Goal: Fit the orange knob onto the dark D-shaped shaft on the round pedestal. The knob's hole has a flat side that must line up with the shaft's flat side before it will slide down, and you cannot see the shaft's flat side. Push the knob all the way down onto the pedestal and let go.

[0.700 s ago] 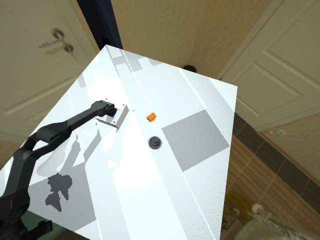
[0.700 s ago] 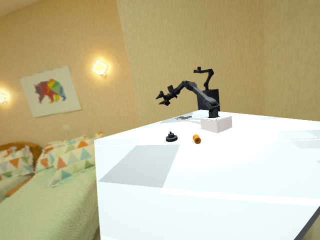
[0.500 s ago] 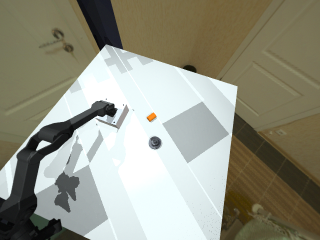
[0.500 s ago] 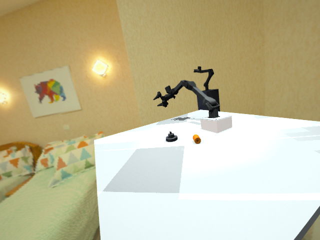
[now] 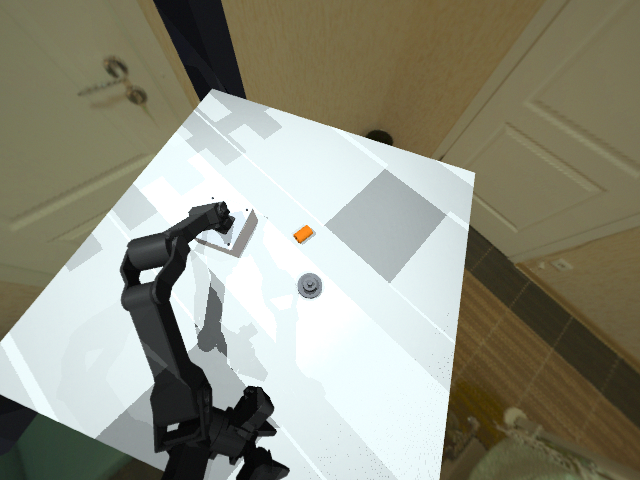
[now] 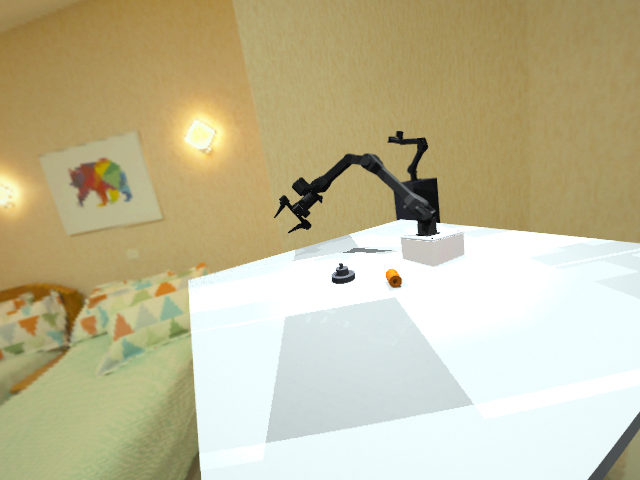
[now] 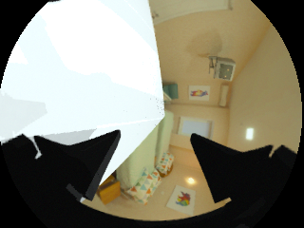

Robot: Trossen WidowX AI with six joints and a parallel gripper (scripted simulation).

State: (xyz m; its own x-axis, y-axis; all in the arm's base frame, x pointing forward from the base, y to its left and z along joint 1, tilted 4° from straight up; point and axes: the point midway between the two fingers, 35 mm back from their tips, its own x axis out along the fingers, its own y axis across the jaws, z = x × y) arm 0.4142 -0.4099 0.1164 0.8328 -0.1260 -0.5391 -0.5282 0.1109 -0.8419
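Now: the orange knob 19 cm behind my gripper tip, 52 cm to the left of it and 16 cm below it. Round my gripper tip: dark round pedestal: 9 cm behind, 36 cm to the left, 15 cm below.
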